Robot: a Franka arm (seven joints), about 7 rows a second.
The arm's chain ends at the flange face. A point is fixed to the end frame.
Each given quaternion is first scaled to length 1.
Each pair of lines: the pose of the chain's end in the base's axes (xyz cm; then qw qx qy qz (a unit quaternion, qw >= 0)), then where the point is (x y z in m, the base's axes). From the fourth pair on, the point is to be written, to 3 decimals.
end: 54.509, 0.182, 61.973, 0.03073, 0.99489, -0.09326, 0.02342
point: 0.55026 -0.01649 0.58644
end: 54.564, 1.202, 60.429, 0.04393, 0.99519, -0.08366, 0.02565
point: 0.55120 -0.00708 0.57152
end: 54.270, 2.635, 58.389, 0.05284, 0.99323, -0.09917, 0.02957
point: 0.54790 0.00650 0.55150
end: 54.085, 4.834, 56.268, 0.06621, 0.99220, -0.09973, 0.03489
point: 0.546 0.028 0.531
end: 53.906, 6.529, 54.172, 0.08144, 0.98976, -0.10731, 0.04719
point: 0.545 0.043 0.511
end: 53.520, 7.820, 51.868, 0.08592, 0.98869, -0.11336, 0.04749
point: 0.541 0.056 0.488
